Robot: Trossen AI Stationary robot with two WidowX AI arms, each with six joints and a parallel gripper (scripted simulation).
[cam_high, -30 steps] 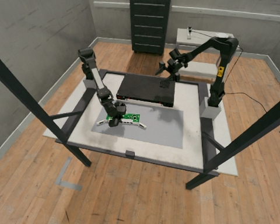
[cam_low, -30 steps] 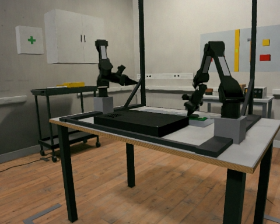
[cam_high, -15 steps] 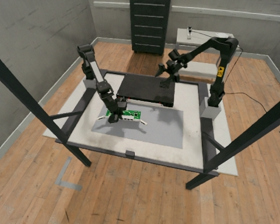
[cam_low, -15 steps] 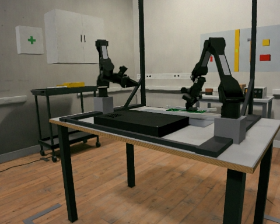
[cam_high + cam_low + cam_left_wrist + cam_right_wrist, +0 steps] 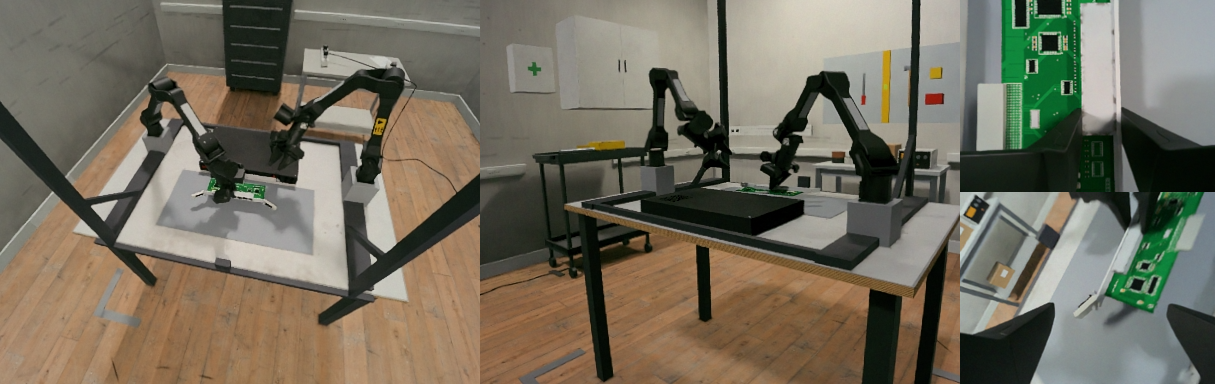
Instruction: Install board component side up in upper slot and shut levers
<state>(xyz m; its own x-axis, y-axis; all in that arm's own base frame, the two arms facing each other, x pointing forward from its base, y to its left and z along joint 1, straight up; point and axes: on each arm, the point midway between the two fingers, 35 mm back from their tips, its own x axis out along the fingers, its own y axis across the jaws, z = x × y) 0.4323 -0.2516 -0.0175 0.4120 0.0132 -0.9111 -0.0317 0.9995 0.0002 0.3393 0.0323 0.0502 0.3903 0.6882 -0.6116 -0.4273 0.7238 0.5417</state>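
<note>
My left hand is 2 cm past the grey mat, 4 cm to the left of it and 8 cm above it. From my left hand the other things lie so: dark frame rail (46 cm ahead, 2 cm to the left, 7 cm below); black enclosure (25 cm ahead, 4 cm below); green board (1 cm to the right, 3 cm below).
</note>
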